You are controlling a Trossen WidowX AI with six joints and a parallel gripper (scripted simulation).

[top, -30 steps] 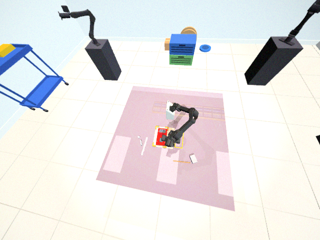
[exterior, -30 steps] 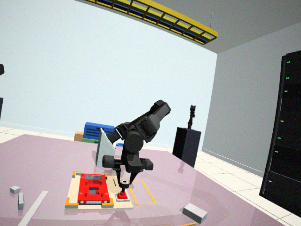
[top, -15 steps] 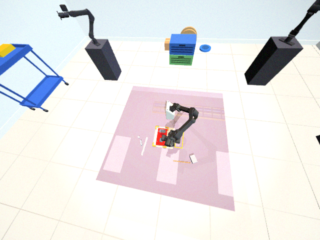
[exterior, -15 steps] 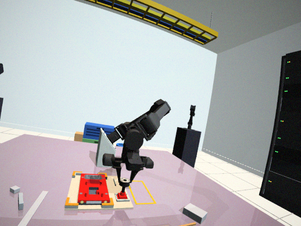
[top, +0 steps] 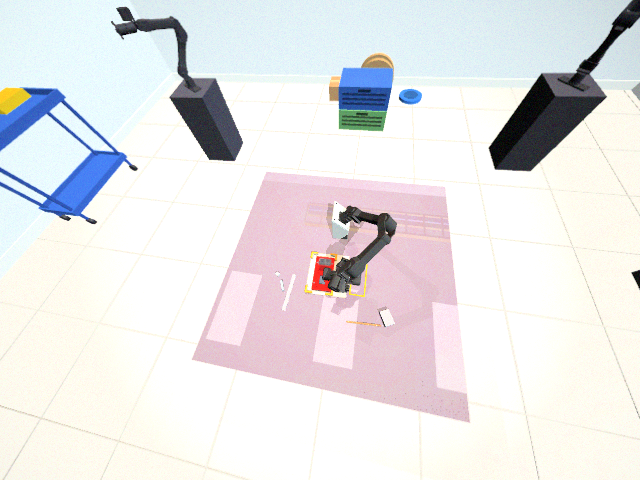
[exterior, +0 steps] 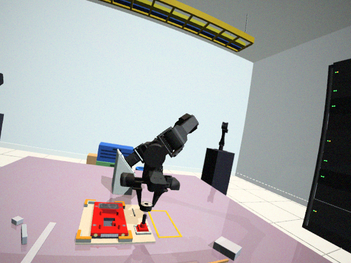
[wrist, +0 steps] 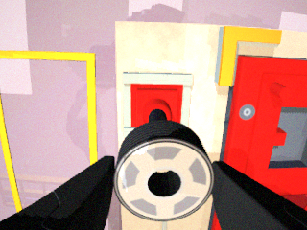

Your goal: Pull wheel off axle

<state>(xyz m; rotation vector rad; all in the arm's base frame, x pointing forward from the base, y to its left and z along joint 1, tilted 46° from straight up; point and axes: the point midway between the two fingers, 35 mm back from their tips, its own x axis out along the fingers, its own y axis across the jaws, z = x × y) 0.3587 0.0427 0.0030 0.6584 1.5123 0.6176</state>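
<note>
Now: the upright axle 60 mm below my gripper tip. Also, from my gripper tip: thin orange stick: 180 mm ahead, 130 mm to the left, 90 mm below; black wheel: right at my gripper tip; white strip: 290 mm to the right, 90 mm below, 70 mm ahead.
</note>
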